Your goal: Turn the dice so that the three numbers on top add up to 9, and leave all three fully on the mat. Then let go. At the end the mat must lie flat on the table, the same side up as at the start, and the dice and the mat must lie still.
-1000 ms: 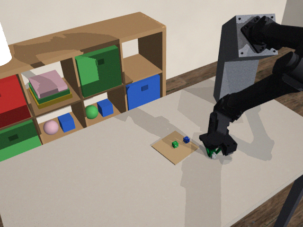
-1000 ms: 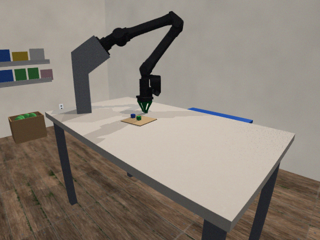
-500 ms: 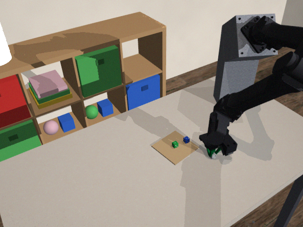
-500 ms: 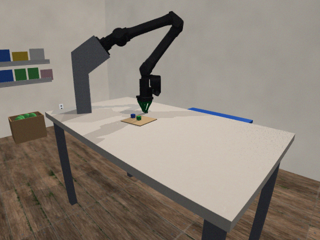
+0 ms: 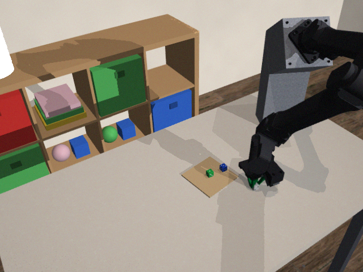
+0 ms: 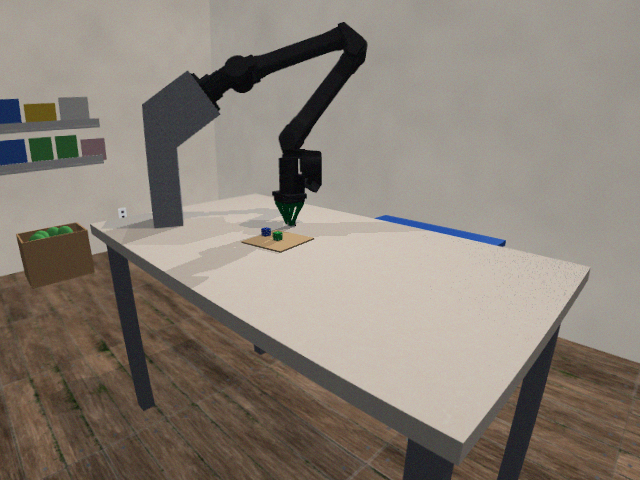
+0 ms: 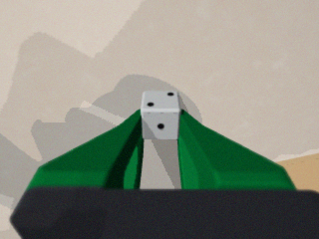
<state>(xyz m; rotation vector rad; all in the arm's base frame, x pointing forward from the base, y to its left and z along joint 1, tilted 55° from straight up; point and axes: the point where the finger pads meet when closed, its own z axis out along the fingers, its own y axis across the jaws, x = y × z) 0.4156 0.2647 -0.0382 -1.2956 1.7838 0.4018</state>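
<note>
My gripper is now 50 mm short of the blue die and 120 mm to the left of it. From my hand the other things lie so: tan mat (100 mm ahead, 110 mm to the right, 10 mm below); then green die (100 mm ahead, 110 mm to the right); then white die (10 mm to the left).
</note>
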